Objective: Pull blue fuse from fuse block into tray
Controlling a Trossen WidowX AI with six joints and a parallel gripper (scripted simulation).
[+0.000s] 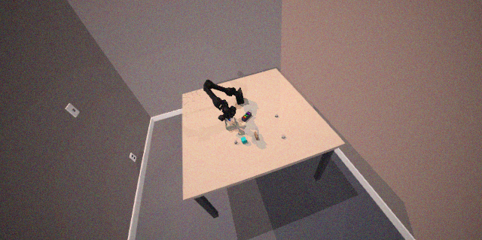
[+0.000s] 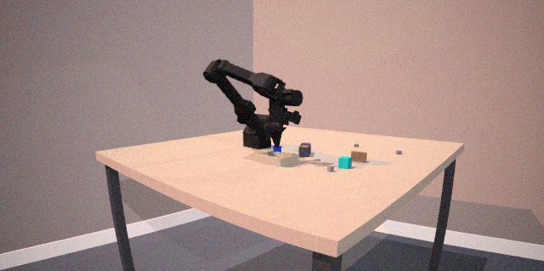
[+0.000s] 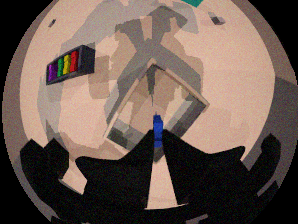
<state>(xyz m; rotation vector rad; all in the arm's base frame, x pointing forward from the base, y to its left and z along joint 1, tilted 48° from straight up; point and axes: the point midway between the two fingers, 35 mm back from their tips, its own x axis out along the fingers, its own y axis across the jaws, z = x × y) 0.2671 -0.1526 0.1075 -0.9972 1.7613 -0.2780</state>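
The blue fuse lies 20 mm below my gripper tip. From my gripper tip the other things lie so: teal cube (260 mm ahead, 60 mm to the left, 40 mm below); then shallow tray (50 mm below).
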